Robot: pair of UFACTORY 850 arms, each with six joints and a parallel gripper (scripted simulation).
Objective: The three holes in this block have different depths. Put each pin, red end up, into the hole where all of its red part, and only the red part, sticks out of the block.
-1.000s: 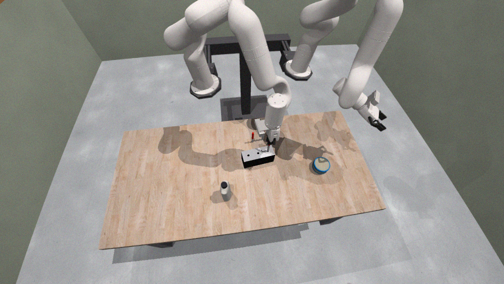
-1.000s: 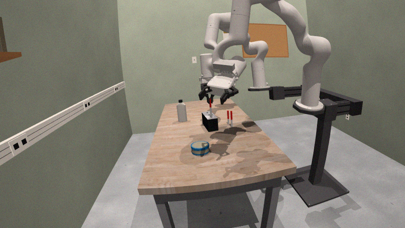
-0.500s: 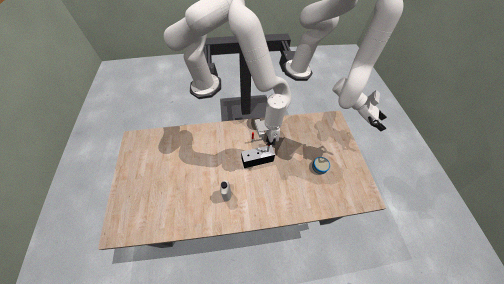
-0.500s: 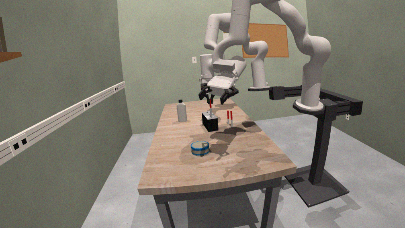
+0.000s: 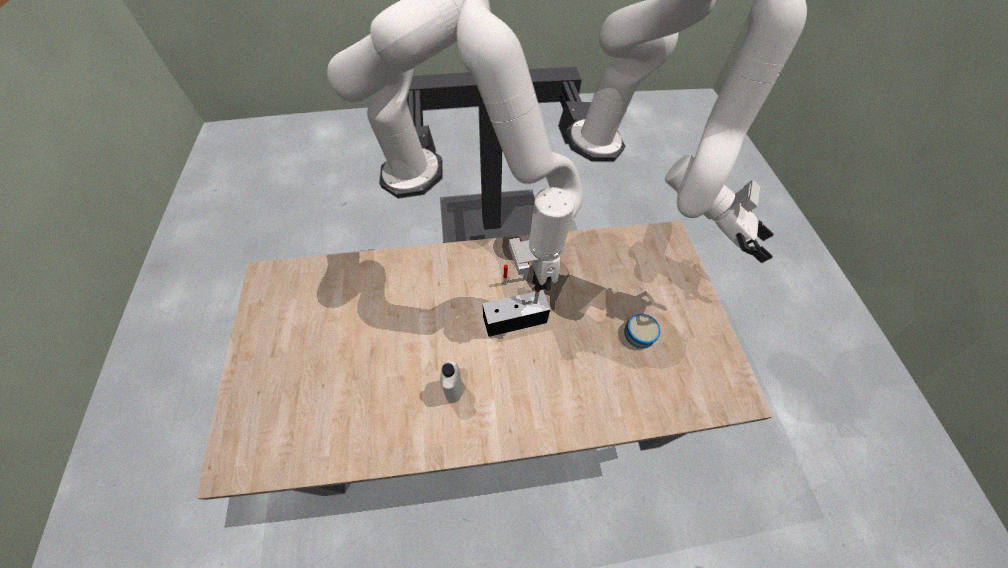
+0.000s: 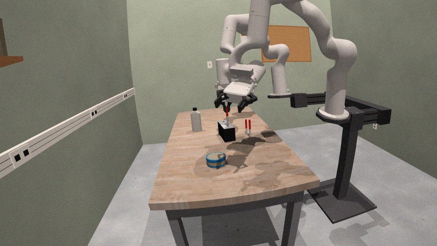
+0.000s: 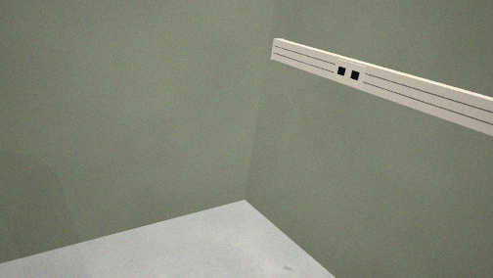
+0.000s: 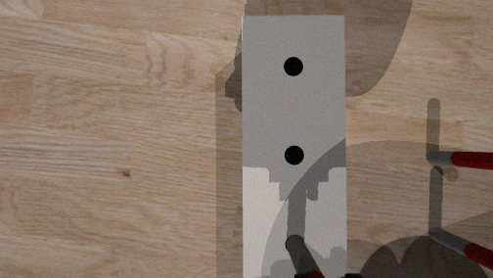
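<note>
My right gripper is now 160 mm above the black block and 60 mm to the left of it. Also, from my right hand: round blue-rimmed tin (300 mm to the left, 180 mm below, 150 mm ahead); grey bottle (290 mm to the right, 170 mm ahead, 90 mm below).
</note>
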